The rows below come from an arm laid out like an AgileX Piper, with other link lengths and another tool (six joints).
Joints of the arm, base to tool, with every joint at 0 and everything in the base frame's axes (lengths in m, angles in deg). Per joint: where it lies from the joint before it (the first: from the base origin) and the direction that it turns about. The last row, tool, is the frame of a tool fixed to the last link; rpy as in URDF.
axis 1: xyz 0 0 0.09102 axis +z
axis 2: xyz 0 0 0 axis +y
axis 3: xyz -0.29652 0 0.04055 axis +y
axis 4: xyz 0.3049 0 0.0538 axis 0.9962 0 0.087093
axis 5: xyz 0 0 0 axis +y
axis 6: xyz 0.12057 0 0.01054 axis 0.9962 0 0.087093
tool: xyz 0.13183 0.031 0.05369 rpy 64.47 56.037 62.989
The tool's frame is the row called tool.
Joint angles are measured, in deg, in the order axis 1, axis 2, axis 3, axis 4, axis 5, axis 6. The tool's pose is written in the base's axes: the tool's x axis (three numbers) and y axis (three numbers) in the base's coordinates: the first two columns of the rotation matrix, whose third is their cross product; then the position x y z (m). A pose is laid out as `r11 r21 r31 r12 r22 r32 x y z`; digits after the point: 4 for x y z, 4 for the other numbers.
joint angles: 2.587, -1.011, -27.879, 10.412, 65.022, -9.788
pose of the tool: -0.3810 0.4236 -0.8218 0.0487 0.8968 0.4397 0.1730 0.0843 0.2274
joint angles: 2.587, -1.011, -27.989, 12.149, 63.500, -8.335
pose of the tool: -0.3637 0.4649 -0.8072 0.0387 0.8734 0.4855 0.1745 0.0888 0.2373
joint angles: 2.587, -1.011, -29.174, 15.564, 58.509, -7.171
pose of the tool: -0.2895 0.5292 -0.7976 -0.0190 0.8299 0.5575 0.1764 0.0962 0.2729
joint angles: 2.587, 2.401, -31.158, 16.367, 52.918, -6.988
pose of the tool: -0.2279 0.5592 -0.7971 -0.0445 0.8118 0.5822 0.1883 0.0944 0.3038
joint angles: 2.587, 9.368, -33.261, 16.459, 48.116, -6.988
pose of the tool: -0.2210 0.5742 -0.7883 -0.0259 0.8046 0.5933 0.2141 0.0912 0.3180
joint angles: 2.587, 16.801, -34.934, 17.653, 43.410, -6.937
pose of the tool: -0.2318 0.5997 -0.7659 -0.0014 0.7871 0.6168 0.2443 0.0905 0.3245
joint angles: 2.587, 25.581, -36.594, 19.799, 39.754, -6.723
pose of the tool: -0.2764 0.6335 -0.7227 0.0469 0.7600 0.6482 0.2803 0.0921 0.3173
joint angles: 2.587, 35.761, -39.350, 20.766, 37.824, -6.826
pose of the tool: -0.3411 0.6448 -0.6841 0.1161 0.7510 0.6500 0.3199 0.0932 0.2984
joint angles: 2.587, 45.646, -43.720, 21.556, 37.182, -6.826
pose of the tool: -0.3968 0.6526 -0.6455 0.1740 0.7440 0.6451 0.3573 0.0954 0.2841
